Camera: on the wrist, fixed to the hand. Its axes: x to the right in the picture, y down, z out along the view.
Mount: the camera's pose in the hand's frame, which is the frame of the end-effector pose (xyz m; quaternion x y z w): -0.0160 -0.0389 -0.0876 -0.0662 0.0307 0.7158 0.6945
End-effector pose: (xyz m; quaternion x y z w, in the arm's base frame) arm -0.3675 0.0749 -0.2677 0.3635 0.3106 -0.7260 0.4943
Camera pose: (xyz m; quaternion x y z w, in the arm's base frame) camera -0.3809 0.1661 -0.2983 0.4643 0.0188 -0.1187 0.8775
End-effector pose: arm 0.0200 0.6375 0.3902 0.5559 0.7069 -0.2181 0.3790
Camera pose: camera -0.0412 0.6803 0.4524 0.8737 0.1191 0.1837 0.4344
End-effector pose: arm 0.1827 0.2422 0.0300 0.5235 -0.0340 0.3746 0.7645
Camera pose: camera 0.1651 0.2993 -0.0466 0.2771 -0.3997 0.8212 0.2985
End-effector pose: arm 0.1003 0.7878 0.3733 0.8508 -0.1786 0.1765 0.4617
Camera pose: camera 0.0926 0.8842 0.3825 0.4270 -0.7305 0.4673 0.2561
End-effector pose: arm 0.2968 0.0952 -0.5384 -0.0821 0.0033 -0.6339 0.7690
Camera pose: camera 0.2462 0.0930 -0.6213 -0.0861 0.1266 0.1079 0.9823
